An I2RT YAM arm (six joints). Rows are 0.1 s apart.
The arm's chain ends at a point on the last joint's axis. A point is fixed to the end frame.
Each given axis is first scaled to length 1.
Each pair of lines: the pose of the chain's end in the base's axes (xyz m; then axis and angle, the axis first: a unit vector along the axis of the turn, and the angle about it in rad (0 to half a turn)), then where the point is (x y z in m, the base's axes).
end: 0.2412 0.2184 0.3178 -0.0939 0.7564 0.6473 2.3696
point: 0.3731 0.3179 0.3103
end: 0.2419 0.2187 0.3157 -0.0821 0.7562 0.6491 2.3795
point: 0.3744 0.3173 0.3065
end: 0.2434 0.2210 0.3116 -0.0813 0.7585 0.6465 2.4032
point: 0.3745 0.3211 0.2990
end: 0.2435 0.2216 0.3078 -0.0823 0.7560 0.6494 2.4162
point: 0.3733 0.3234 0.2947
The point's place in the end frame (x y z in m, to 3 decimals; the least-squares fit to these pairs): -0.055 -0.055 0.146
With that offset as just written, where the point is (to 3 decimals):
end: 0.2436 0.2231 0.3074 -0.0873 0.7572 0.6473 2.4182
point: 0.373 0.326 0.294
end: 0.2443 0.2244 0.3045 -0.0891 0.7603 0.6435 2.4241
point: 0.373 0.327 0.290
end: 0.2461 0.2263 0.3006 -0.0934 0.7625 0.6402 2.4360
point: 0.374 0.330 0.284
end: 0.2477 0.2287 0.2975 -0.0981 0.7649 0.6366 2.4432
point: 0.374 0.334 0.279
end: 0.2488 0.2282 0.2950 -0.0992 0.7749 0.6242 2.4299
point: 0.377 0.330 0.275
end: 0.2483 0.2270 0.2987 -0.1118 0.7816 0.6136 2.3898
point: 0.379 0.327 0.282
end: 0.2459 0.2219 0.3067 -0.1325 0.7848 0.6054 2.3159
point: 0.380 0.318 0.298
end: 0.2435 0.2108 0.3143 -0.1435 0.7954 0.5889 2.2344
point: 0.383 0.300 0.313
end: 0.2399 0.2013 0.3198 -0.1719 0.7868 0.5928 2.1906
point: 0.378 0.293 0.327
